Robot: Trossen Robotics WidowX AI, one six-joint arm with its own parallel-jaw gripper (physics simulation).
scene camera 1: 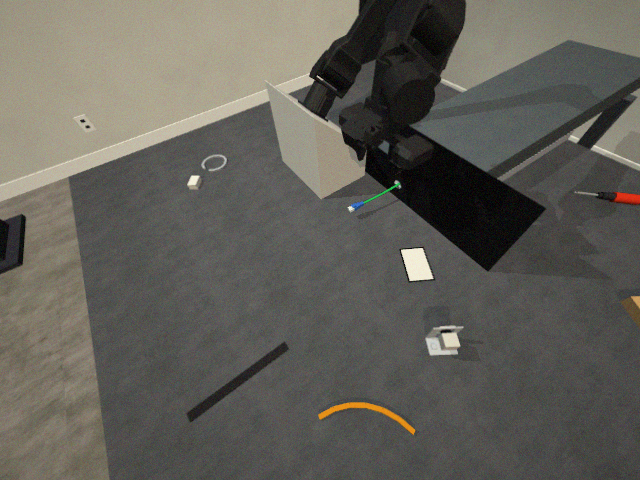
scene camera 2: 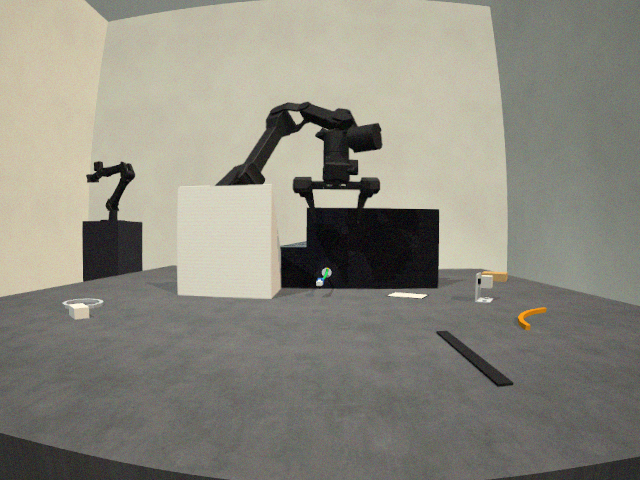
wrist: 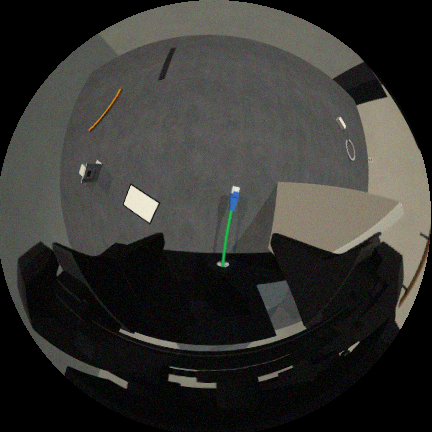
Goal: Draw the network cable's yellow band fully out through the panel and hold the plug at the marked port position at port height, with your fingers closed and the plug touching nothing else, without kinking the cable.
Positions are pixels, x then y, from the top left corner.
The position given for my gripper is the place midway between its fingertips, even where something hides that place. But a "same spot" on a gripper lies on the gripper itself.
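Labels:
My gripper is visible in the wrist view, in scene camera 2 and in scene camera 1 (375,171). On my gripper (scene camera 2: 364,193) and (wrist: 68,247) are the same spot.

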